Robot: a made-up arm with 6 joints.
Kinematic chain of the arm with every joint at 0, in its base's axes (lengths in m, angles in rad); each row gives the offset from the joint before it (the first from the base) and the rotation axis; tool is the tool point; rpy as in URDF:
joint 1: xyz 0 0 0.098 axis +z
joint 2: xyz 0 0 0 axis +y
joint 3: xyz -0.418 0 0.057 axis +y
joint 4: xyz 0.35 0 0.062 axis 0.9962 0 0.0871
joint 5: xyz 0 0 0 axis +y
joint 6: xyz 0.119 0 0.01 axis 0.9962 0 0.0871
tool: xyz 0 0 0 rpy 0 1.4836 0
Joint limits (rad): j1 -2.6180..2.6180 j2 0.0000..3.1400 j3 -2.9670..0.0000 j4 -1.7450..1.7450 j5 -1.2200..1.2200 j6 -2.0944..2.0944
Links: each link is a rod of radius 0.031 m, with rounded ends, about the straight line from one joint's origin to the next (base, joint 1, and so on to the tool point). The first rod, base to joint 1, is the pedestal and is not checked.
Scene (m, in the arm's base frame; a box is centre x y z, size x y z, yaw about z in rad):
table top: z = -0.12
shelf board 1: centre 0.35 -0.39 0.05 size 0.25 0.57 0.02 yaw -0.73
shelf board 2: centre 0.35 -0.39 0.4 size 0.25 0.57 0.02 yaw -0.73
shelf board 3: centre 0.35 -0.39 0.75 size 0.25 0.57 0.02 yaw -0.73
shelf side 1: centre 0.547 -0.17 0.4 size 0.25 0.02 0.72 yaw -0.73
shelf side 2: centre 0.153 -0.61 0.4 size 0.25 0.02 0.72 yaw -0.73
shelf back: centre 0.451 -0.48 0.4 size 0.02 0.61 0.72 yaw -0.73
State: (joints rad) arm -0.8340 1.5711 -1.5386 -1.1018 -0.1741 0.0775
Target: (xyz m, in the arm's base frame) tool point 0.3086 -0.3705 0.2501
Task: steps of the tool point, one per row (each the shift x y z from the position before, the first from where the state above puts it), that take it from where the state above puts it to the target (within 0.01 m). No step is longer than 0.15 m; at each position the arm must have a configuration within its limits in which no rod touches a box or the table.
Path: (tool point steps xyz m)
1: -0.0684 0.0562 0.0173
2: -0.0653 0.0586 -0.0002
3: -0.0596 0.0582 -0.0172
4: 0.0103 -0.0328 -0.1133
5: -0.0096 -0.0075 -0.1134
6: -0.0266 0.0183 -0.1053
7: 0.0765 -0.0749 0.0145
8: 0.0845 -0.0692 -0.0145

